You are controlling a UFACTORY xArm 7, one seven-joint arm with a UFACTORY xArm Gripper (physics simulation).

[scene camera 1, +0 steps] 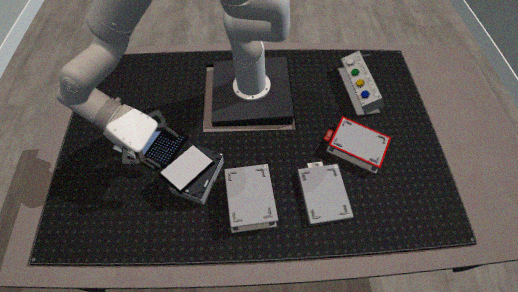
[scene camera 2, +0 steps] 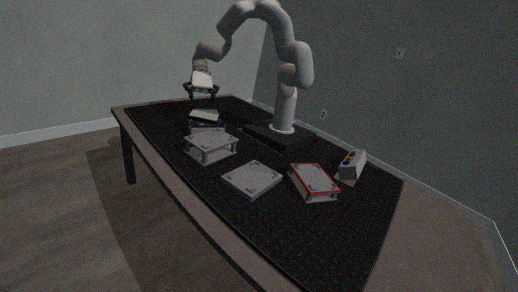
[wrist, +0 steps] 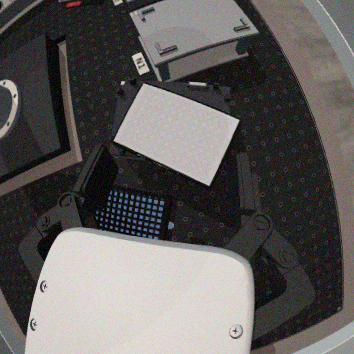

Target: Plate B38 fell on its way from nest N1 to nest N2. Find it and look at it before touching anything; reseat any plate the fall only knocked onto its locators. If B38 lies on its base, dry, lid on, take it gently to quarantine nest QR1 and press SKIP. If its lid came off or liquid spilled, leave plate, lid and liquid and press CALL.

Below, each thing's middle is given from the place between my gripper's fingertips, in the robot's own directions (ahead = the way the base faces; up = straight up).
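The dark station (scene camera 1: 198,192) is 10 mm ahead of my hand, and it's 60 mm to the left of my hand and 100 mm below it.
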